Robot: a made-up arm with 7 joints.
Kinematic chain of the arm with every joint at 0, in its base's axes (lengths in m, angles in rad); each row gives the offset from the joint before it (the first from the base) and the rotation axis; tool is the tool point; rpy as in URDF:
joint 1: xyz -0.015 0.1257 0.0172 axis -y
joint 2: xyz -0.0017 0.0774 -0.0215 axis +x
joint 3: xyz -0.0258 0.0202 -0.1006 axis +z
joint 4: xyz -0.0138 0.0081 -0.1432 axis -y
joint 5: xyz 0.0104 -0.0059 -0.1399 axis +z
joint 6: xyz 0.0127 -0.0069 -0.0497 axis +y
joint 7: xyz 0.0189 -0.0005 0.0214 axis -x
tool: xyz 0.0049 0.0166 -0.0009 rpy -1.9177 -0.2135 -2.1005
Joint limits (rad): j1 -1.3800..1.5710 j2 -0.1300..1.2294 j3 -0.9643..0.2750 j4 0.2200..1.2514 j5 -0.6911..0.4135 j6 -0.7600..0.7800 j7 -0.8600..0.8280
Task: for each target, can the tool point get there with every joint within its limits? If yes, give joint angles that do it. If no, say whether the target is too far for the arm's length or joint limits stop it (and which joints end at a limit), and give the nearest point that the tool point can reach.
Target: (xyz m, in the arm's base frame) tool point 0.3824 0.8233 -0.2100
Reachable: no: too far | nearest point 0.2211 0.5591 -0.1178 | short by 0.323 m
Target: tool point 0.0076 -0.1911 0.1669
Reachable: no: joint limits stop it (at a limit: joint 1, joint 2, joint 3, joint 4, joint 6, joint 7) | nearest point 0.2298 0.0388 0.0813 | short by 0.331 m
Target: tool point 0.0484 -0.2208 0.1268
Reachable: no: joint limits stop it (at a limit: joint 1, joint 2, joint 3, joint 4, joint 6, joint 7) | nearest point 0.2327 0.0340 0.0730 | short by 0.319 m
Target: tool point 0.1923 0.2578 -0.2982
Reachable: yes | joints 0.2884 0.2250 -0.3216 0.7283 -0.1994 0.2173 0.2561
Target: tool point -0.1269 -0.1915 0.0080
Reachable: no: joint limits stop it (at a limit: joint 1, joint 2, joint 3, joint 4, joint 5, joint 6, joint 7) | nearest point -0.2520 0.0308 -0.0792 | short by 0.270 m
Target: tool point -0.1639 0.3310 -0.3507
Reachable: yes | joints -0.5949 0.3466 -0.2406 0.4487 -0.1835 0.4028 0.3474
